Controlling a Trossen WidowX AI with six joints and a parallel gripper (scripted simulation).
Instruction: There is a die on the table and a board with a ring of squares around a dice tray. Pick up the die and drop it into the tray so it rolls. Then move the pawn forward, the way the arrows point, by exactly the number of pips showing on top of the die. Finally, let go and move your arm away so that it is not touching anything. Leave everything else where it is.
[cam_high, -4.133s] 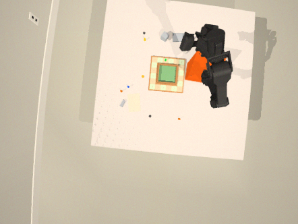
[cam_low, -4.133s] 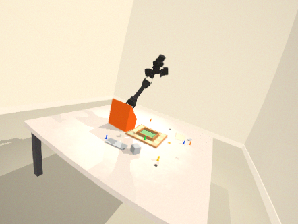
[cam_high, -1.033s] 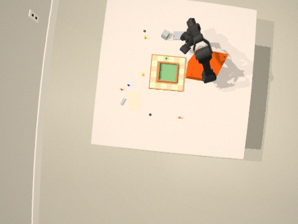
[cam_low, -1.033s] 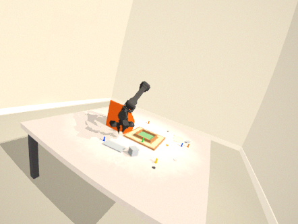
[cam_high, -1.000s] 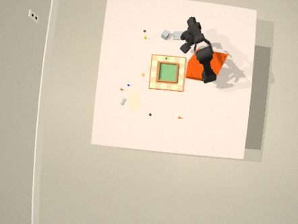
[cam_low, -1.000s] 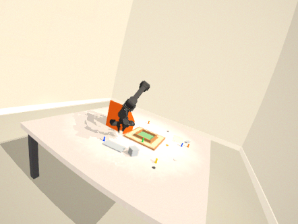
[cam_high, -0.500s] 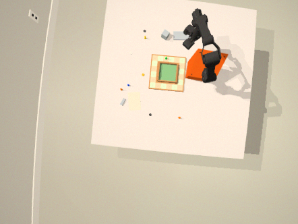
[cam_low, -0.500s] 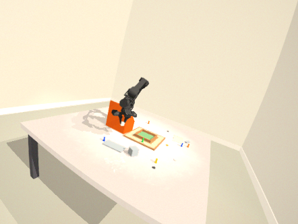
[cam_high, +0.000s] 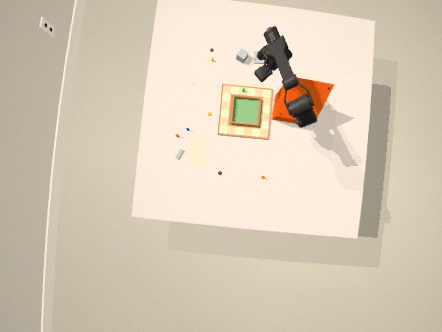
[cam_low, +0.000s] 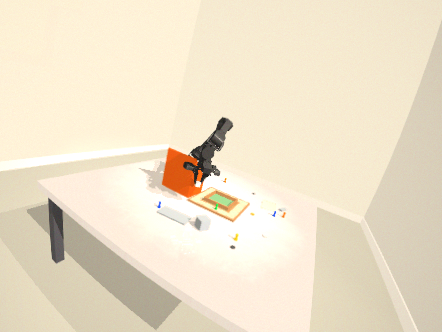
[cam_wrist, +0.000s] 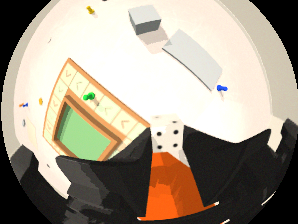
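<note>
Right now the green pawn is 11 cm below my gripper tip, 11 cm ahead of it and 7 cm to the left of it. From my gripper tip the other things lie so: green dice tray: 18 cm to the left, 13 cm below, 8 cm ahead; then white die: right at my gripper tip; then flat grey block: 15 cm to the right, 13 cm below, 1 cm behind.
</note>
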